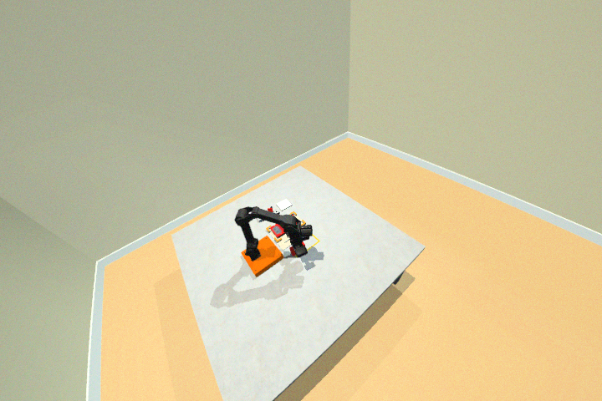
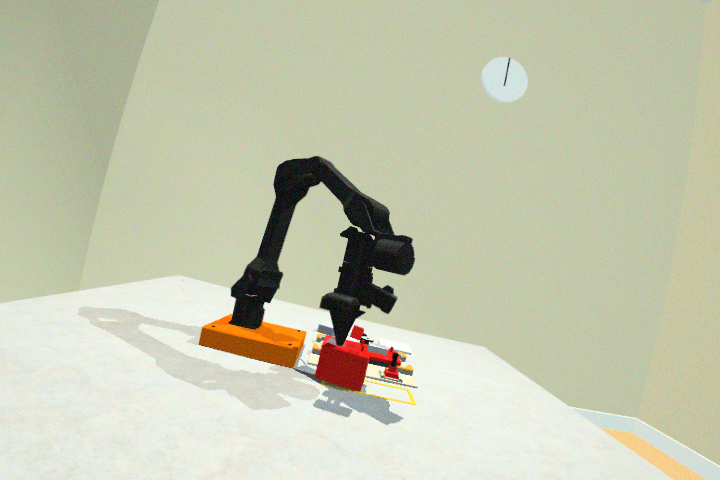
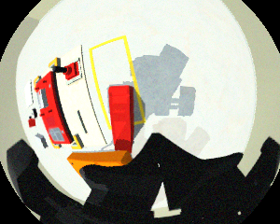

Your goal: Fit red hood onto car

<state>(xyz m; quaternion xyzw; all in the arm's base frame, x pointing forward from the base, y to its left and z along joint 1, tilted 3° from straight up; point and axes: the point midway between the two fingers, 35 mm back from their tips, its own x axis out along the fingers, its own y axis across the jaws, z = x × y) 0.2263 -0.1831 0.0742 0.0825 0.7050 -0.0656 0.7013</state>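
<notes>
The red hood is 50 mm below my gripper tip, 40 mm to the left of it and 20 mm ahead of it. The rest, counted from my gripper tip: grey block 480 mm to the left, 70 mm below, 30 mm behind.
</notes>
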